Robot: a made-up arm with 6 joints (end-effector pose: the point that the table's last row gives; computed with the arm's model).
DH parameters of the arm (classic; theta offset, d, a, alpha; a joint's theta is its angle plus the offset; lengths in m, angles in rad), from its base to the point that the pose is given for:
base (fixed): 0.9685 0 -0.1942 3.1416
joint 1: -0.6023 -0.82 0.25 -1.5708
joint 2: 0 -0.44 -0.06 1.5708
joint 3: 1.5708 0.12 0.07 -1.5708
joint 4: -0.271 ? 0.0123 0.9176
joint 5: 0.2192 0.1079 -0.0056 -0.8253
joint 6: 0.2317 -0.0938 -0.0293 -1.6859
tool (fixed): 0.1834 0.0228 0 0
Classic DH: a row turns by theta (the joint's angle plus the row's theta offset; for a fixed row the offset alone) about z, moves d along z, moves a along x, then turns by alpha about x.
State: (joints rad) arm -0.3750 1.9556 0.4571 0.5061 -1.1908 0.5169
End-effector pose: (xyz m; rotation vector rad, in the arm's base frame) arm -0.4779 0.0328 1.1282 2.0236 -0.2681 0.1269
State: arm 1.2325 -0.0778 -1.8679 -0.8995 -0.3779 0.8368
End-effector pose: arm -0.3496 0.6311 0.7188 -0.0073 0.2932 0.7960
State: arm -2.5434 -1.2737 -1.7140 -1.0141 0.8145 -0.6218
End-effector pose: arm 0.5589 -0.6911 0.8443 1.8924 1.8167 -1.1387
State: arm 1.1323 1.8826 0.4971 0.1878 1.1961 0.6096
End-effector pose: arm 0.1718 0.1081 1.0912 0.5363 0.1958 -2.8812
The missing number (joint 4, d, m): -0.3853
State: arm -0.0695 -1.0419 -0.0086 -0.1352 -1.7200 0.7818
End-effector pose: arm -0.5740 0.0969 0.5342 -0.2661 0.7514 0.7527
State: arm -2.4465 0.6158 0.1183 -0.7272 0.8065 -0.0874
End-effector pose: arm -0.2545 -0.8788 0.8676 -0.4001 0.3546 1.8869
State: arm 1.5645 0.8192 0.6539 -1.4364 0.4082 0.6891
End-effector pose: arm 0.4339 0.0449 0.9433 0.9825 0.3151 -1.7991
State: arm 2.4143 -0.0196 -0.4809 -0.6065 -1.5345 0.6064
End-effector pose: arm 0.6592 -0.1339 0.7344 1.1117 -0.1953 -0.9360
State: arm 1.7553 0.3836 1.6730 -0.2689 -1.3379 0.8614
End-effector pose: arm 0.1245 -0.1152 0.6829 0.5333 -0.9998 -2.6031
